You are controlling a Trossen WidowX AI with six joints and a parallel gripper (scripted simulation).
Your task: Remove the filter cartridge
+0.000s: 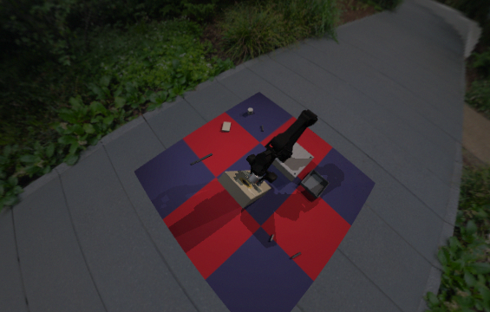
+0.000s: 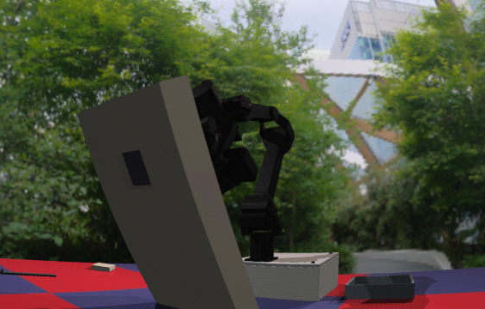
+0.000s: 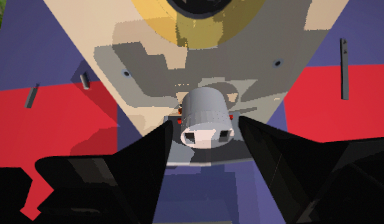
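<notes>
My gripper tip is 40 mm short of the tan service panel and 20 mm above it. From my gripper tip the other things lie so: dark grey tray 320 mm behind, 310 mm to the left, 180 mm below; then small tan block 490 mm to the right, 240 mm behind, 180 mm below; then round grey filter cartridge right at my gripper tip.
</notes>
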